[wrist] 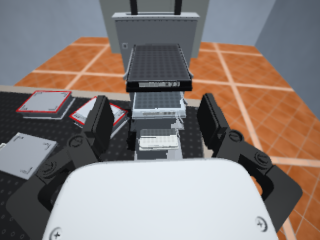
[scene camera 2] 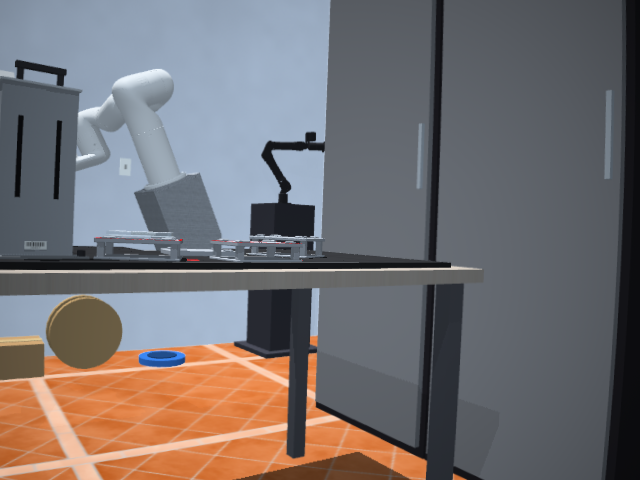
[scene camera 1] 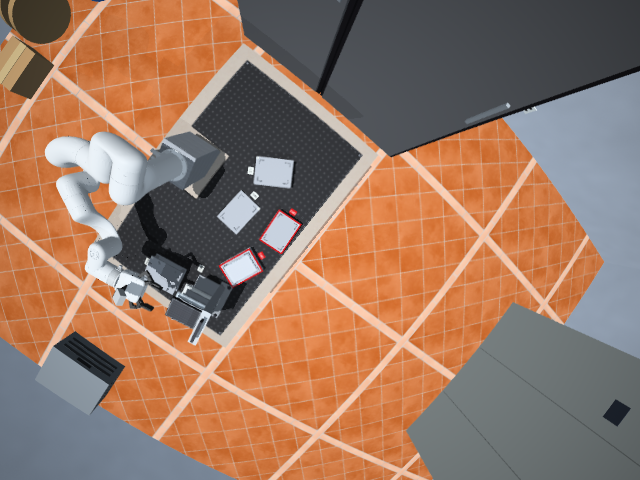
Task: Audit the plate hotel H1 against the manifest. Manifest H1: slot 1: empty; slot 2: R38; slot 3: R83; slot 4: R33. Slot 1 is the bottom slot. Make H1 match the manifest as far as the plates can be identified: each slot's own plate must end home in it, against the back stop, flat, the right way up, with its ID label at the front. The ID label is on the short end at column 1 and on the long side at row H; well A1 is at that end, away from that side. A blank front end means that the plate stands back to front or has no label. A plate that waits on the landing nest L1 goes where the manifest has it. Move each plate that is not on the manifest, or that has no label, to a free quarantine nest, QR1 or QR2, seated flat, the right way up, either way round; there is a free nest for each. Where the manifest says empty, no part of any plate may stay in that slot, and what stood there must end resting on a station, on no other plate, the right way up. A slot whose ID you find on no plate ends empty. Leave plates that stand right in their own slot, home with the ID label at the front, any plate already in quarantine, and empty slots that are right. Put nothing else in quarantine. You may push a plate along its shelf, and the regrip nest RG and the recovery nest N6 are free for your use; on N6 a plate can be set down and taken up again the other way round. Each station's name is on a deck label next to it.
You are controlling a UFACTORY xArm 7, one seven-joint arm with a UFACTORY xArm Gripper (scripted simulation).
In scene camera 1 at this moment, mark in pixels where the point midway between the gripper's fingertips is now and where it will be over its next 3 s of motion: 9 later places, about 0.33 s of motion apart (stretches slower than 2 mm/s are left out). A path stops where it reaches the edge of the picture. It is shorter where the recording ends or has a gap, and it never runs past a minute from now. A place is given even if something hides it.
My gripper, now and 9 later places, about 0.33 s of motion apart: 157, 299; 159, 297; 161, 298; 165, 299; 165, 300; 161, 298; 160, 297; 162, 295; 164, 293; 166, 293
